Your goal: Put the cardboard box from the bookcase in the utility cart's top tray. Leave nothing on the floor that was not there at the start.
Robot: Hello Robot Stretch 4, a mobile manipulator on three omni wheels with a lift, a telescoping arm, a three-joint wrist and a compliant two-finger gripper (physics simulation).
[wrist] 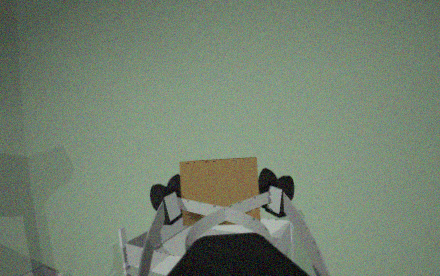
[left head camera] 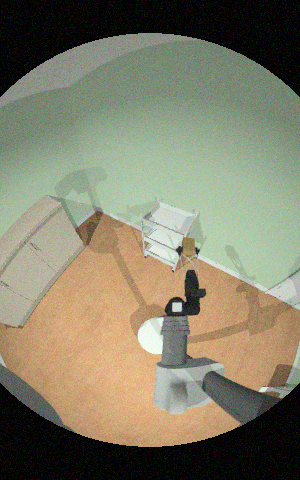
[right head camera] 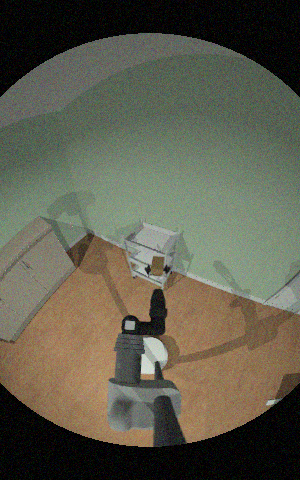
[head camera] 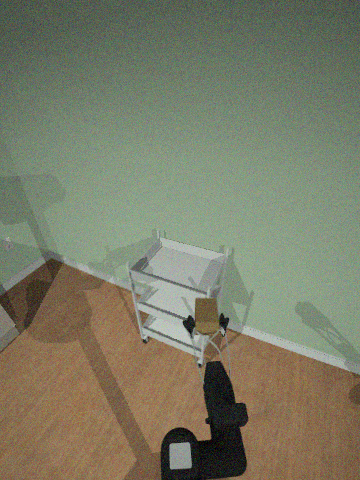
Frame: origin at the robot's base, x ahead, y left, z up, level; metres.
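Seen in the pictures: gripper, between the fingertips: [wrist: 223, 187] [left head camera: 187, 246] [right head camera: 157, 265] [head camera: 205, 315]; robot's base, origin of its link: [left head camera: 157, 334] [right head camera: 146, 354].
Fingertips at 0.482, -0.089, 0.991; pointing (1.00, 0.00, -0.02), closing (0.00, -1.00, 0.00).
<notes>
Offsets run from my fingertips to a thing's top centre, as dx, dy, dz. "pt": to the spot under its first point. Level surfaces: height alone.
The brown cardboard box {-0.004, -0.001, +0.033} [head camera: 206, 315] [left head camera: 188, 246] [right head camera: 157, 265] [wrist: 220, 185] is held between the two black fingertips of my gripper [head camera: 206, 324] [left head camera: 188, 250] [right head camera: 157, 270] [wrist: 223, 187], which is shut on it. The white utility cart [head camera: 170, 280] has three trays and stands by the green wall; it also shows in the left head view [left head camera: 164, 226], the right head view [right head camera: 152, 244] and low in the wrist view [wrist: 123, 250]. In the head view the box overlaps the cart's front right corner. The top tray {dz -0.356} [head camera: 180, 265] holds no object that I can see. The bookcase cannot be made out.
A beige cabinet [left head camera: 40, 255] [right head camera: 35, 280] stands at the left. A round white thing [left head camera: 150, 336] [right head camera: 154, 356] is on the floor by my arm. A pale piece of furniture {pt -0.228, -1.810, -0.722} [left head camera: 287, 290] [right head camera: 287, 295] is at the right wall. The wall is close behind the cart.
</notes>
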